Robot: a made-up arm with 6 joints. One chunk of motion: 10 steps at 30 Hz.
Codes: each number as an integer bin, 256 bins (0 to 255) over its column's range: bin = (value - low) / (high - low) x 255, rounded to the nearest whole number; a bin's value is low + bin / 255 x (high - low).
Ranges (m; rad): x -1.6..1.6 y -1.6..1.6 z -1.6..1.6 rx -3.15..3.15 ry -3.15..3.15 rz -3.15..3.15
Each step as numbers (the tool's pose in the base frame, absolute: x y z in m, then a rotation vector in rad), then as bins.
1 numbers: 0.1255 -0.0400 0.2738 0.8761 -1.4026 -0.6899
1 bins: 138 124 149 163 71 100
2 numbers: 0.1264 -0.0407 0.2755 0.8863 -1.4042 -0.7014
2 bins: 138 124 149 163 71 99
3 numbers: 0.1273 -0.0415 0.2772 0.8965 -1.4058 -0.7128
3 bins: 138 124 150 164 71 99
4 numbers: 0.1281 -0.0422 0.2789 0.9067 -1.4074 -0.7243
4 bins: 138 124 150 164 71 98
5 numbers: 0.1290 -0.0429 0.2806 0.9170 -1.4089 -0.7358
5 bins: 138 124 150 165 70 98
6 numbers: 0.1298 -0.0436 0.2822 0.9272 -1.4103 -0.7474
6 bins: 138 124 150 165 70 97
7 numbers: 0.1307 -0.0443 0.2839 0.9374 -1.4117 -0.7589
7 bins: 138 124 150 165 70 97
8 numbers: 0.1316 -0.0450 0.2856 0.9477 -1.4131 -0.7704
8 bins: 138 124 150 166 70 96
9 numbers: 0.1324 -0.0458 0.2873 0.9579 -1.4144 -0.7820
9 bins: 138 124 150 166 70 96
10 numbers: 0.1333 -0.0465 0.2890 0.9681 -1.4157 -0.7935
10 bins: 138 124 151 167 70 95
